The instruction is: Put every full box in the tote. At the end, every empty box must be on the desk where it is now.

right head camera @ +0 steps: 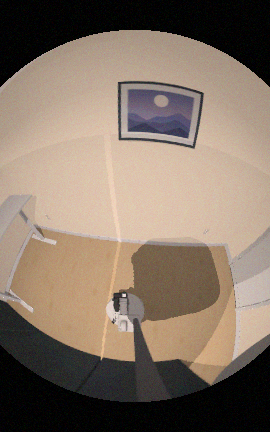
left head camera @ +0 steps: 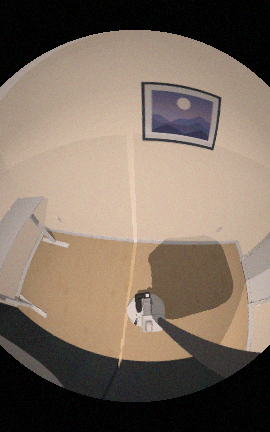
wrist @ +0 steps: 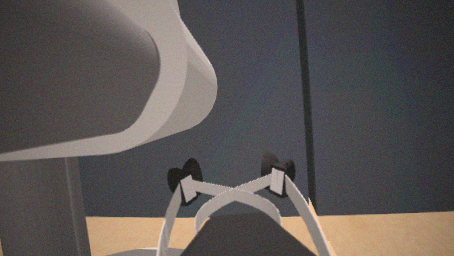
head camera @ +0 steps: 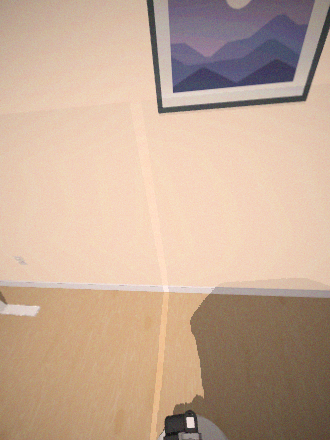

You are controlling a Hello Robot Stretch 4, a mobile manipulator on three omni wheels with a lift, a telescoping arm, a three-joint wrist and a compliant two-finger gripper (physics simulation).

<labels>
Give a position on a framed mountain picture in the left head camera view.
At 171,112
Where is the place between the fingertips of my gripper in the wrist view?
230,169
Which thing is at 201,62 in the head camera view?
A framed mountain picture.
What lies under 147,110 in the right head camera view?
A framed mountain picture.
</labels>
